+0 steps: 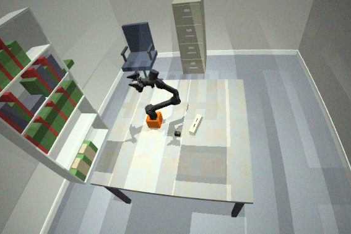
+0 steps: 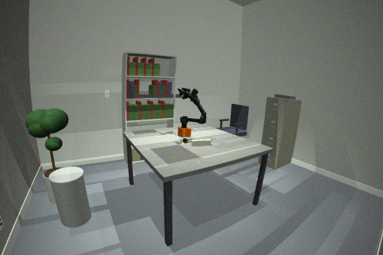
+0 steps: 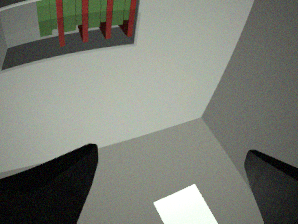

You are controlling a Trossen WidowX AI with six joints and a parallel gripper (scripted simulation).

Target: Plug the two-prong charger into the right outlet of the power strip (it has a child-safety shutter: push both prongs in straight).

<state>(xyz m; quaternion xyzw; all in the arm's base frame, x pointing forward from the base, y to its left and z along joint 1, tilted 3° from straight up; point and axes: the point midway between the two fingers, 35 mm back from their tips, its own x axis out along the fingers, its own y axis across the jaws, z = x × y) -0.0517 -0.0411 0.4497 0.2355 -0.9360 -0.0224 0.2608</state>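
The two-prong charger lies 32 cm ahead of my gripper tip, 9 cm to the right of it and 55 cm below it.
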